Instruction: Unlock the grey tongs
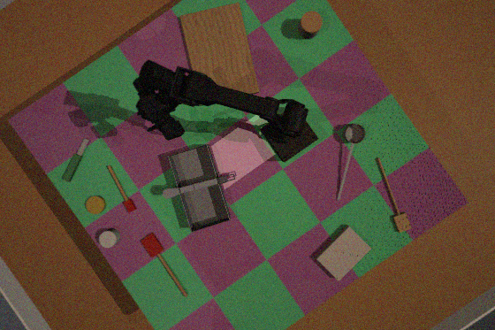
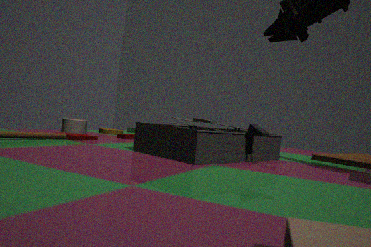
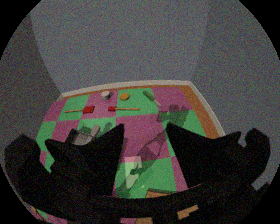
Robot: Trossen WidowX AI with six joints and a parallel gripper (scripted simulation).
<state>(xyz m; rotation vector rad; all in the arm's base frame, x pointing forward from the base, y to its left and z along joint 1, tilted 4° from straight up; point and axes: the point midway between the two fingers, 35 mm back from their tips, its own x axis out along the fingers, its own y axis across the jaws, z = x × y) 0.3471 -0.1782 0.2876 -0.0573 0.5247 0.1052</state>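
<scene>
Right now the roasting tin is 1 cm behind my gripper tip, 26 cm to the left of it and 28 cm below it. Round my gripper tip: beige block (41 cm behind, 73 cm to the left, 30 cm below); wooden board (30 cm behind, 19 cm to the right, 30 cm below); knife (38 cm ahead, 5 cm to the right, 30 cm below).
</scene>
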